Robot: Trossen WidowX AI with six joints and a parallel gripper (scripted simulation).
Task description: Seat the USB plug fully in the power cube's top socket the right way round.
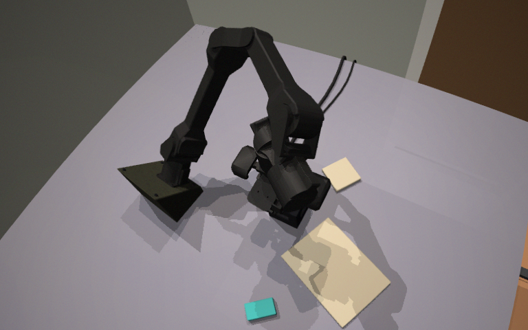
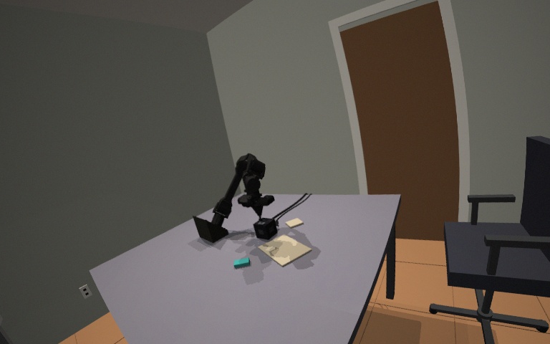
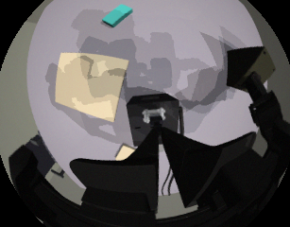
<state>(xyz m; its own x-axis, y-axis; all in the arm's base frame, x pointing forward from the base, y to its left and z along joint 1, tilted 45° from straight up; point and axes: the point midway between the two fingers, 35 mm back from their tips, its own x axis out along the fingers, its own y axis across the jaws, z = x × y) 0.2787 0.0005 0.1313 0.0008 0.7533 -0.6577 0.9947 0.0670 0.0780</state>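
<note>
Now: gripper tip 20 mm above the USB plug. Round my gripper tip: small cream pad (160 mm to the left, 110 mm below, 60 mm ahead); then USB socket (40 mm below); then large cream sheet (170 mm ahead, 110 mm below, 60 mm to the right).
</note>
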